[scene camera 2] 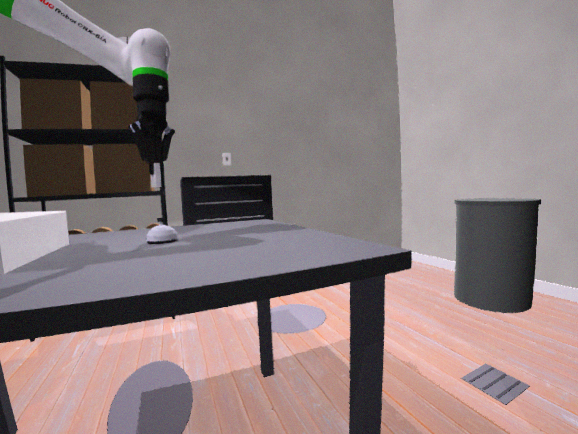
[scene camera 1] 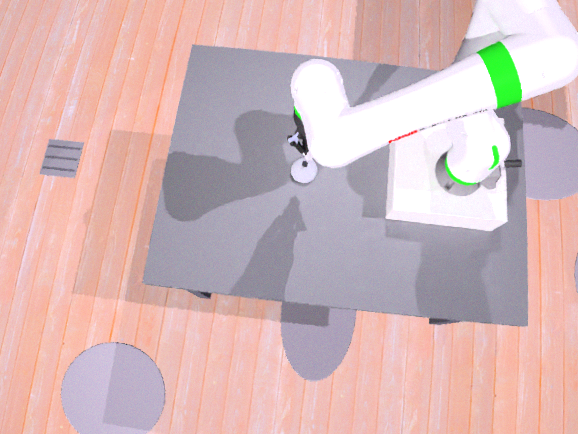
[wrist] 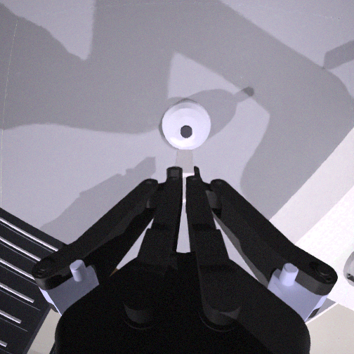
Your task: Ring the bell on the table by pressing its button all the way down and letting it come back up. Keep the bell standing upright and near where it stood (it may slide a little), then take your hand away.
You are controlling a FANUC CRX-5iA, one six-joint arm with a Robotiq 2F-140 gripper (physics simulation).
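Pixels of known places: gripper, fingertip midpoint: (scene camera 2: 156, 187) (scene camera 1: 307, 156); arm's base, link origin: (scene camera 1: 458, 173).
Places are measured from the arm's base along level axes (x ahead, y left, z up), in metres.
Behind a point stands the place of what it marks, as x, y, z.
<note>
The bell (scene camera 1: 300, 175) {0.476, -0.035, -0.069} (scene camera 2: 162, 235) {0.459, -0.100, -0.082} (wrist: 172, 122) is a low, pale dome standing upright on the grey table (scene camera 1: 225, 260) {0.715, 0.216, -0.104} (scene camera 2: 310, 247) {0.717, -0.402, -0.104}. Its small dark button (scene camera 1: 304, 164) {0.464, -0.059, -0.038} (wrist: 186, 131) stands at the top centre of the dome. My gripper (scene camera 1: 307, 157) {0.459, -0.048, 0.048} (scene camera 2: 156, 186) {0.459, -0.048, 0.048} (wrist: 184, 160) is shut with nothing between its fingers. It points down, and its fingertips hang well above the bell, with a clear gap in the scene camera 2 view. In the wrist view the whole button shows just beyond the fingertips.
A white box-shaped base (scene camera 1: 400, 205) {0.191, 0.093, -0.005} (scene camera 2: 37, 235) {0.185, -0.088, -0.053} stands on the table beside the bell, under the arm. Behind the table are a black slatted cabinet (scene camera 2: 226, 197) and a shelf rack (scene camera 2: 6, 135) with brown boxes. A dark round bin (scene camera 2: 495, 255) stands to the right.
</note>
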